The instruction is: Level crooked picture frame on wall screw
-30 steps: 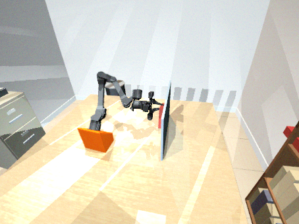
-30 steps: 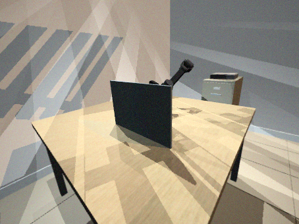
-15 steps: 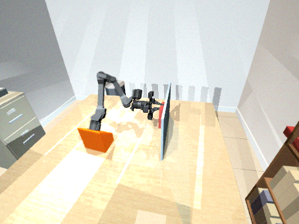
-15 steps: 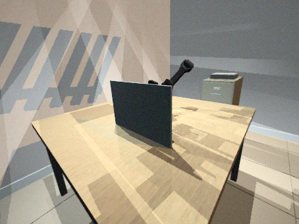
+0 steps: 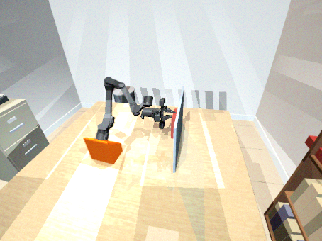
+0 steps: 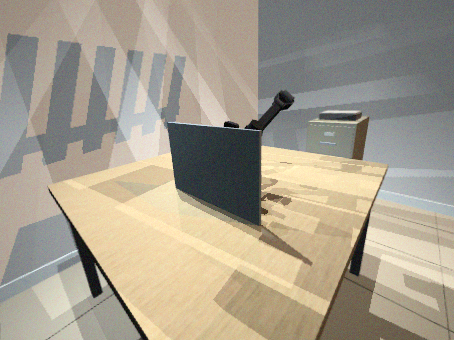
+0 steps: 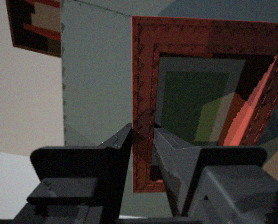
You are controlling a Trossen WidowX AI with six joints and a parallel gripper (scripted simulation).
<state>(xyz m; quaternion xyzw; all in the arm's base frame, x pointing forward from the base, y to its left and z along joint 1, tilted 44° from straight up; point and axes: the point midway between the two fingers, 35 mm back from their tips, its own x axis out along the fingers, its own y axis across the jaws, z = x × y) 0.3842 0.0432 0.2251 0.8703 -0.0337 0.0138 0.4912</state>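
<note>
Right now my gripper tip is 50 mm above the red picture frame and 10 mm to the left of it. From my gripper tip the other things lie so: pale blue wall panel 60 mm below, 20 mm to the right, 20 mm ahead.
</note>
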